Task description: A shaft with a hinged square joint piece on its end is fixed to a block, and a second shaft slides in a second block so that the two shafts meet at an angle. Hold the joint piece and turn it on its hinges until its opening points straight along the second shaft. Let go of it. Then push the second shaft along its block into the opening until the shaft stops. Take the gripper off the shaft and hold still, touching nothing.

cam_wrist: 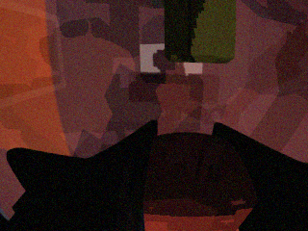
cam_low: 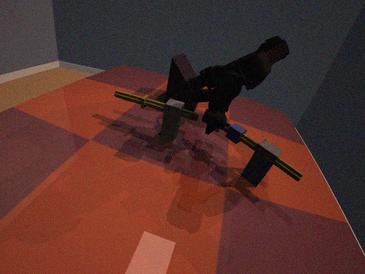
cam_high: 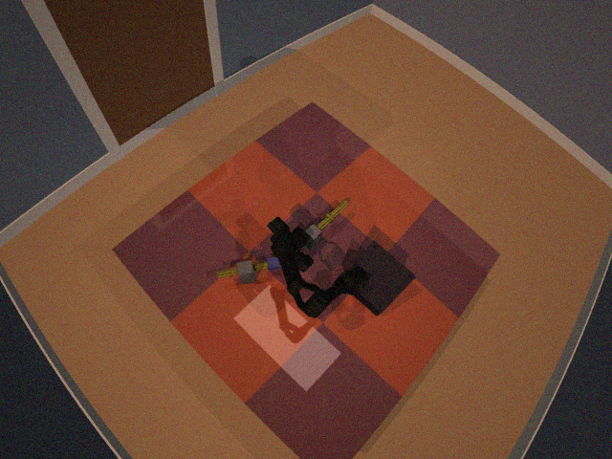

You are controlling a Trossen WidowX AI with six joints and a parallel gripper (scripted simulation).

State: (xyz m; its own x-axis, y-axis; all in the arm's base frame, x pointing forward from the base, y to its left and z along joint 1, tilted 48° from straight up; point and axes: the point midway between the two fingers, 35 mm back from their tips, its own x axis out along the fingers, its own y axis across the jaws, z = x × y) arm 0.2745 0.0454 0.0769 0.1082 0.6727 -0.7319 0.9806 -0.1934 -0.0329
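Now: the red square joint piece 40 mm above my gripper tip and 20 mm to the left of it.
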